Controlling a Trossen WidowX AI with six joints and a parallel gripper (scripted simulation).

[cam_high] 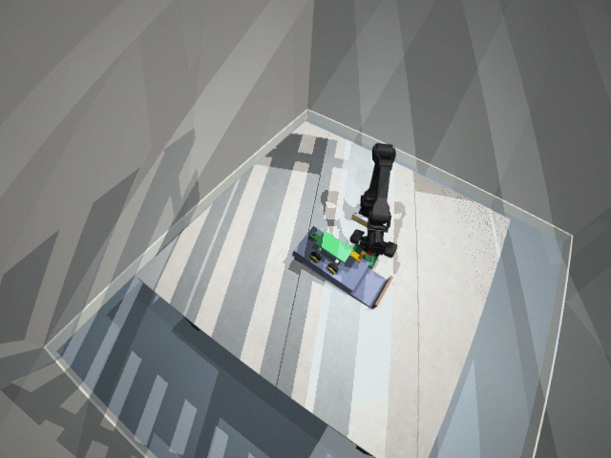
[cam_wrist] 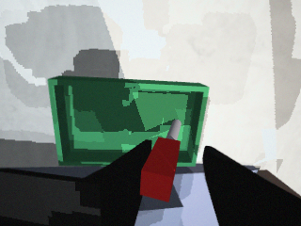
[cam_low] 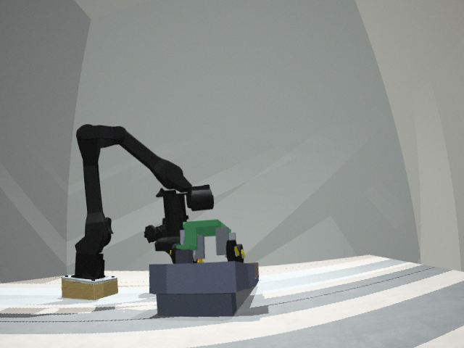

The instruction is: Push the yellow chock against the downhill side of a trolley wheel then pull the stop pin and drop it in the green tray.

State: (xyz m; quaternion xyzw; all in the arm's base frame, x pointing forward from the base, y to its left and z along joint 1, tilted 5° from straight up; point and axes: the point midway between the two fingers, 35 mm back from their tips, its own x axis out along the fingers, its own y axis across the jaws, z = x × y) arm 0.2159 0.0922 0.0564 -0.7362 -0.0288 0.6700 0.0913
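Now: the stop pin right at my gripper tip. Also, from my gripper tip: brown stop plate 14 cm ahead, 10 cm to the left, 2 cm below; green tray 3 cm to the right, 6 cm below; yellow chock 5 cm ahead, 6 cm to the right, 3 cm above.
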